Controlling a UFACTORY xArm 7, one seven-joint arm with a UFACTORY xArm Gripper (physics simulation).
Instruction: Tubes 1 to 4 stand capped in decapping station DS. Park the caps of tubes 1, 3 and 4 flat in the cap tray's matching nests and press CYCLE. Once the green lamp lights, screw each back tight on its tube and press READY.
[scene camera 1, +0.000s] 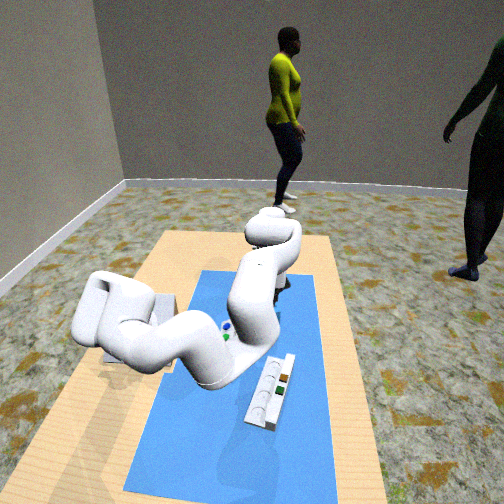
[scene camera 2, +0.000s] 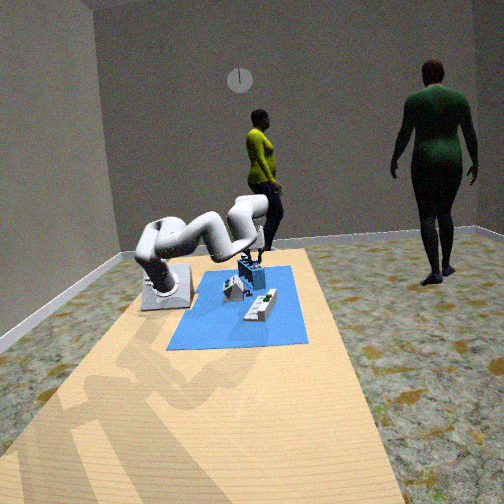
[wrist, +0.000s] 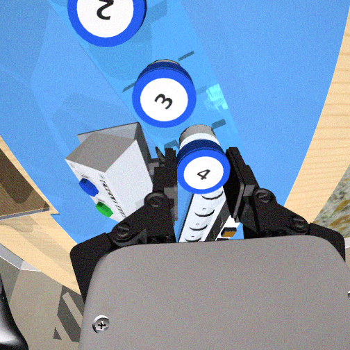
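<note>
My gripper (scene camera 1: 282, 291) (scene camera 2: 254, 262) (wrist: 199, 164) is shut on the blue-rimmed cap of tube 4 (wrist: 203, 172), one finger on each side. A clear and white piece of the tube shows just behind that cap. The cap of tube 3 (wrist: 164, 99) and the cap of tube 2 (wrist: 106, 11) are in a row beyond it. Tube 1 does not show in the wrist view. The blue decapping station (scene camera 2: 258, 280) stands under the gripper. The white cap tray (scene camera 1: 270, 426) (scene camera 2: 262, 316) has round nests with no caps visible in them. Its green square (scene camera 1: 280, 389) looks dark.
A white button box (scene camera 2: 234, 291) (wrist: 122, 160) stands beside the station, with a blue button (scene camera 1: 226, 326) (wrist: 89, 187) and a green button (scene camera 1: 226, 337) (wrist: 104, 209). An amber square (scene camera 1: 284, 377) (wrist: 229, 232) is on the cap tray. Two people stand beyond the table.
</note>
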